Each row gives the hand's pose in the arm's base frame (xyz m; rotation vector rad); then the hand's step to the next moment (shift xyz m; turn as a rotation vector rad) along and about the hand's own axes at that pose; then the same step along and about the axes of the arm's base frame.
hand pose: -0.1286 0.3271 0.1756 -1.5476 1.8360 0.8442
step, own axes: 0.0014 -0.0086 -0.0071 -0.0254 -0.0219 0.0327
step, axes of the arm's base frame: 0.0080 -0.0075 0.0025 0.0267 0.0384 -0.0029
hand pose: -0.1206 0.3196 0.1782 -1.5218 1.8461 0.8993
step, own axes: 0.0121 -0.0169 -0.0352 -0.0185 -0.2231 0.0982
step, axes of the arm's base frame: 0.0139 -0.0373 0.0096 0.2242 0.0616 -0.0756
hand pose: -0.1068 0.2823 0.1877 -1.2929 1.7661 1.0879
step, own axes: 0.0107 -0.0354 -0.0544 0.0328 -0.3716 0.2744
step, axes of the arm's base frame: 0.0285 -0.0591 0.0052 0.3614 0.1785 -0.2281
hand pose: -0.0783 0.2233 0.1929 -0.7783 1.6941 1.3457
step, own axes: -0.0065 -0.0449 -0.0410 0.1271 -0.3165 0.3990
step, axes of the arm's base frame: 0.0323 -0.0507 -0.0113 0.2971 0.3146 -0.2972
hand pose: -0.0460 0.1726 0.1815 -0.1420 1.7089 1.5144
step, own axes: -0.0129 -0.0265 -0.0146 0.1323 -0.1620 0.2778
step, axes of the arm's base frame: 0.0164 -0.0252 -0.0133 0.1447 0.2531 -0.1895
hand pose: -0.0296 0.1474 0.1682 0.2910 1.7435 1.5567
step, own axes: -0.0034 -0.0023 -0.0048 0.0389 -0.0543 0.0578
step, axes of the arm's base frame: -0.0002 -0.0062 -0.0010 0.0288 0.0551 -0.0628
